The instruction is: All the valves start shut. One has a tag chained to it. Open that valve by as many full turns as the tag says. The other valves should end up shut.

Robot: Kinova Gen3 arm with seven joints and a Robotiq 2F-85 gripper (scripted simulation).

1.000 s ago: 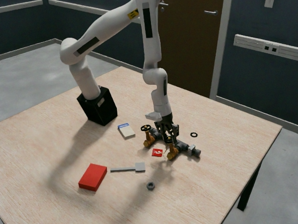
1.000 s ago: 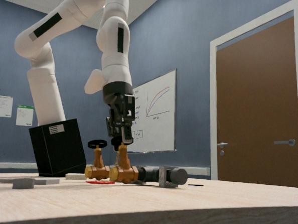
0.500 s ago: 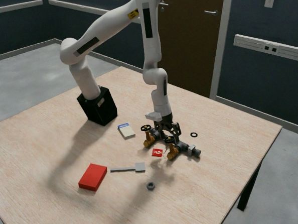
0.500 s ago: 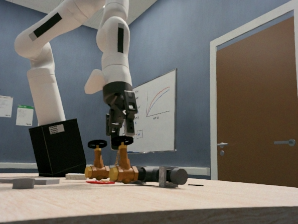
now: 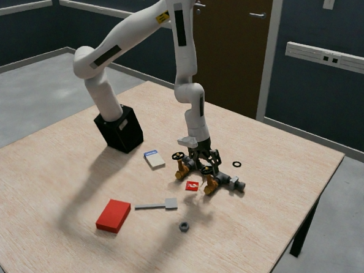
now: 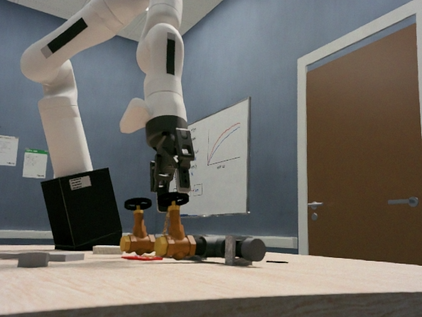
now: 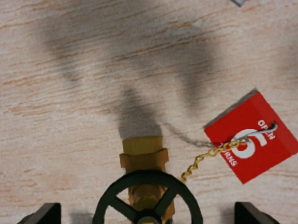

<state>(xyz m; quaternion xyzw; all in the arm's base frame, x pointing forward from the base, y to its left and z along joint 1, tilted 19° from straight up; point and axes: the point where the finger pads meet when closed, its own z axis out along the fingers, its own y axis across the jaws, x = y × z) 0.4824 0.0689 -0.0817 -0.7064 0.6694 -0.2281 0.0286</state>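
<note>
Now: the red tag 6 cm behind my hand, 3 cm to the right of it and 10 cm below it. The rest, counted from my hand: red block (13 cm behind, 35 cm to the right, 8 cm below); white card box (29 cm behind, 3 cm to the right, 9 cm below); grey t-shaped tool (6 cm behind, 19 cm to the right, 9 cm below).
</note>
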